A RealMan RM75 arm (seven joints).
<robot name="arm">
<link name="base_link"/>
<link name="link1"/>
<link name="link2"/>
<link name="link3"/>
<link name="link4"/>
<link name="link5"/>
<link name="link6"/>
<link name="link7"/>
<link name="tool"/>
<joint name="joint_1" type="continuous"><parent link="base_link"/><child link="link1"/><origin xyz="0.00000 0.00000 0.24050" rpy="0.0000 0.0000 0.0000"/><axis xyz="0 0 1"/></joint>
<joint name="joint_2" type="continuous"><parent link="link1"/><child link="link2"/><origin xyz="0.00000 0.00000 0.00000" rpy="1.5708 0.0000 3.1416"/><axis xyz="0 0 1"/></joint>
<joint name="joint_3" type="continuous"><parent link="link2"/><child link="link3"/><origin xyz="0.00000 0.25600 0.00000" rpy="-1.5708 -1.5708 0.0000"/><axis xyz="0 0 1"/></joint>
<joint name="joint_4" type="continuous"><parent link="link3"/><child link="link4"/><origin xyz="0.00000 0.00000 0.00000" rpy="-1.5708 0.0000 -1.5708"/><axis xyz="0 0 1"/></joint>
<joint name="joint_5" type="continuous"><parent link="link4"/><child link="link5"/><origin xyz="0.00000 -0.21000 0.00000" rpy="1.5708 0.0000 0.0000"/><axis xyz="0 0 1"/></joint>
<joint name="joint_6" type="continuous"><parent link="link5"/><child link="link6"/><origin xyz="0.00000 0.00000 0.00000" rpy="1.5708 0.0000 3.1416"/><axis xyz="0 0 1"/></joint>
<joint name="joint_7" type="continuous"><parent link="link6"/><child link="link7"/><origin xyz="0.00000 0.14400 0.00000" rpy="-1.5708 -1.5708 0.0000"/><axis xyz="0 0 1"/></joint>
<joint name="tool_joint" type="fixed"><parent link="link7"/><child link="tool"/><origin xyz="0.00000 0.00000 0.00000" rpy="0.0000 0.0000 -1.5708"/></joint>
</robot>
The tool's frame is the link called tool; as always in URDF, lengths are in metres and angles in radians. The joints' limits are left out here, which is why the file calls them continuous.
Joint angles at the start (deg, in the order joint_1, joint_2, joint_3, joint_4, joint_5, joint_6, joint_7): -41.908 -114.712 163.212 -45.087 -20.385 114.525 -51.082
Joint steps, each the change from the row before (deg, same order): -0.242 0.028 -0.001 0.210 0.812 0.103 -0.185; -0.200 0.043 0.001 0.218 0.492 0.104 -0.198; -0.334 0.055 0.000 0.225 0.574 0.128 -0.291; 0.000 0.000 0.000 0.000 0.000 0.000 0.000; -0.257 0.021 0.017 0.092 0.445 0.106 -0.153; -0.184 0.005 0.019 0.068 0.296 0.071 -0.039; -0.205 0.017 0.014 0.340 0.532 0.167 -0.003; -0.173 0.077 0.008 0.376 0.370 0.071 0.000; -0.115 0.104 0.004 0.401 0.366 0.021 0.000; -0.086 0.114 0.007 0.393 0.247 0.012 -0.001
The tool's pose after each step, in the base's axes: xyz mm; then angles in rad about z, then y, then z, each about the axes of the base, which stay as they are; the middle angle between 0 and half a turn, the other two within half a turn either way. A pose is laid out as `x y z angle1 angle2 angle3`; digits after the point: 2 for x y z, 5 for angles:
-287.47 309.64 80.40 -2.52372 2.55510 0.75794
-286.60 309.85 79.44 -2.53944 2.56209 0.74493
-285.10 310.59 78.46 -2.55828 2.57026 0.72846
-285.10 310.59 78.46 -2.55828 2.57026 0.72846
-283.99 311.09 77.79 -2.57027 2.57707 0.71700
-283.15 311.46 77.26 -2.57780 2.58166 0.70849
-281.96 311.44 75.73 -2.59795 2.58857 0.68752
-280.98 311.76 74.73 -2.61311 2.59290 0.67112
-280.41 311.93 73.85 -2.62687 2.59709 0.65721
-279.88 312.16 73.20 -2.63860 2.59950 0.64499

